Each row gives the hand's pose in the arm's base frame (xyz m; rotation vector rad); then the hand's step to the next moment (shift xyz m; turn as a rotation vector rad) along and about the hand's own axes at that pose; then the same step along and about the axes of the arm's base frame.
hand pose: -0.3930 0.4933 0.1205 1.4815 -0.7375 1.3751
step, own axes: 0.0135 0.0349 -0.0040 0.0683 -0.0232 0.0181
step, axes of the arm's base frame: -0.0305 -0.0069 0.0210 0.0407 0.0035 0.0622
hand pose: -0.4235 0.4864 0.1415 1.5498 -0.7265 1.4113
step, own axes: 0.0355 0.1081 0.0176 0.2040 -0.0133 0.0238
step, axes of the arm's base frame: -0.0802 -0.0573 0.0595 0.0589 0.0132 0.1968
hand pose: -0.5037 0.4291 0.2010 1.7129 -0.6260 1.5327
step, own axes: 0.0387 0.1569 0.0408 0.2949 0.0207 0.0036
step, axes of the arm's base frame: -0.0890 -0.1227 0.0693 0.0355 0.0191 0.2929
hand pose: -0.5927 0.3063 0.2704 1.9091 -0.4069 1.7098
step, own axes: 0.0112 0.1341 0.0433 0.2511 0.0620 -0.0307
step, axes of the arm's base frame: -0.0376 -0.1319 0.0344 -0.0221 -0.0002 0.2595
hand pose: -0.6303 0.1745 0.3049 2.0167 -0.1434 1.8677
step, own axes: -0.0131 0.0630 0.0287 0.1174 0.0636 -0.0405
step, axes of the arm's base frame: 0.0046 -0.0703 -0.0007 -0.0463 -0.0229 0.1296
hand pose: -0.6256 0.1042 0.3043 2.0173 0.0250 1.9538
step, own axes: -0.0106 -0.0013 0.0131 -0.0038 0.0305 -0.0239
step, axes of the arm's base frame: 0.0124 -0.0042 -0.0106 -0.0301 -0.0244 0.0039
